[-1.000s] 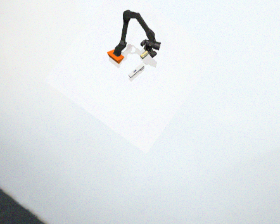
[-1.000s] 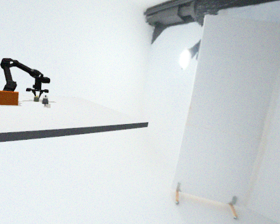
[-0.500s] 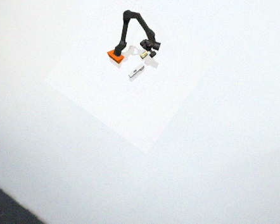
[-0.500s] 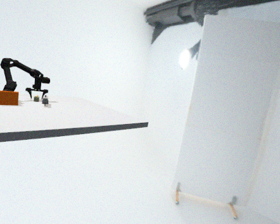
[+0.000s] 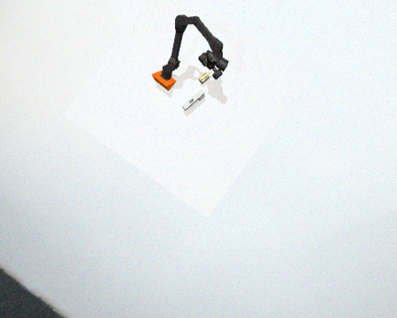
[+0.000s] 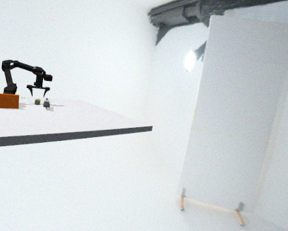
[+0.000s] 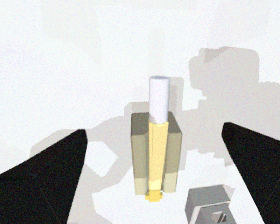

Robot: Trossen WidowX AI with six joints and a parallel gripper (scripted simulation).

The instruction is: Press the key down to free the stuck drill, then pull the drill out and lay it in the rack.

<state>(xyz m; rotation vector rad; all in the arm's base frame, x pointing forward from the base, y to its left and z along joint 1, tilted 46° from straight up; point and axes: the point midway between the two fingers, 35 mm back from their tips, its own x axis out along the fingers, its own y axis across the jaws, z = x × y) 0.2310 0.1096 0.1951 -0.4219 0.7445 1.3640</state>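
Right now the drill is 1 cm behind my gripper tip, 3 cm to the right of it and 2 cm below it. The rest, counted from my gripper tip: key (2 cm ahead, 25 cm to the right, 1 cm below); then rack (1 cm behind, 5 cm to the right, 4 cm below); then grey block (3 cm ahead, 23 cm to the right, 2 cm below).
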